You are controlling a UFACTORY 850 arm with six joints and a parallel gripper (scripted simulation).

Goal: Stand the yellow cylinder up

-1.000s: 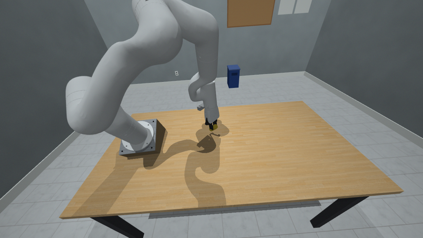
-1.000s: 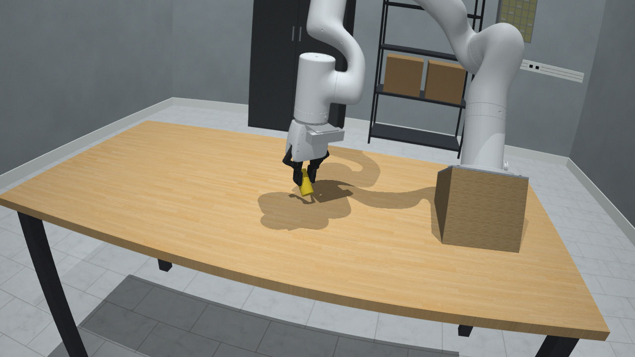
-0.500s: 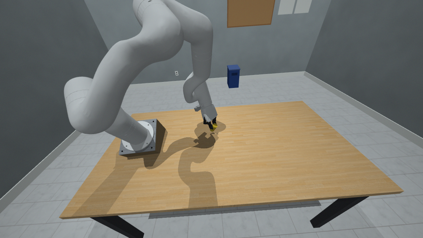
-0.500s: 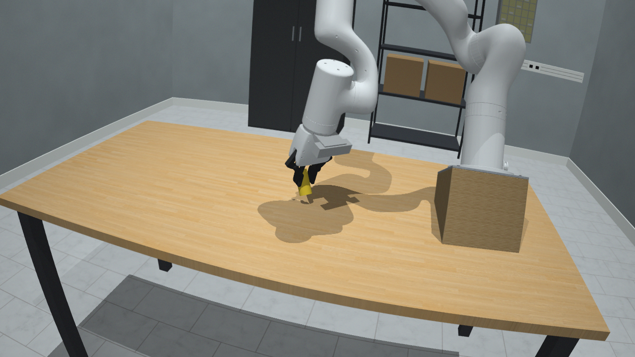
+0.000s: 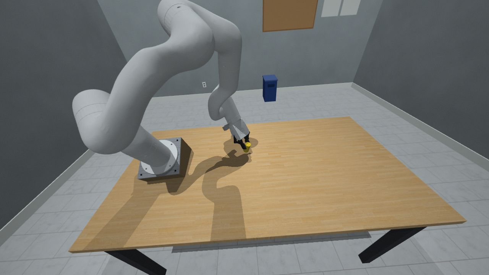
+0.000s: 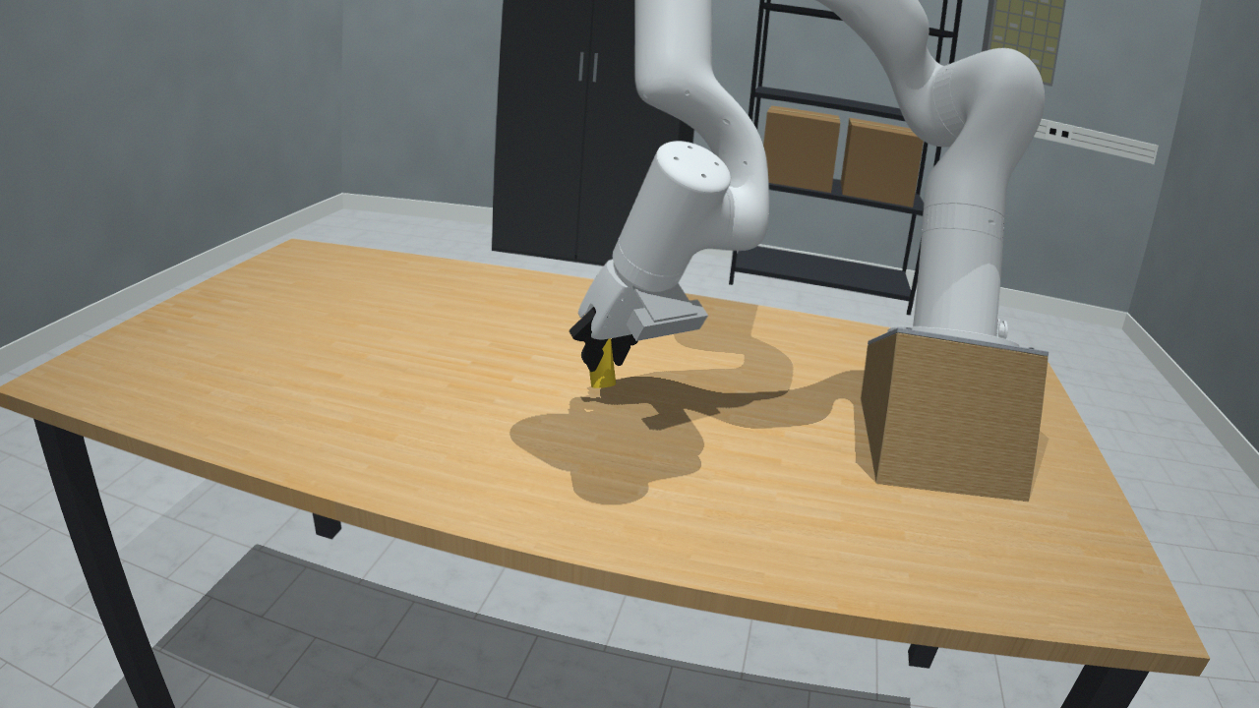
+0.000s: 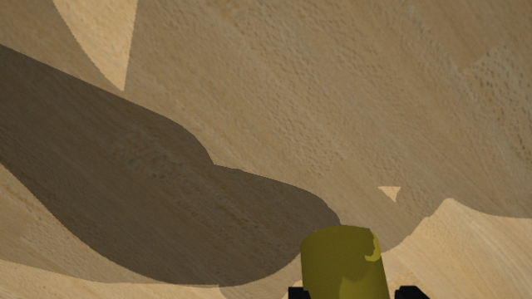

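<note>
My hand is 1 cm short of the yellow tall cylinder, 1 cm to the left of it and 2 cm above it.
</note>
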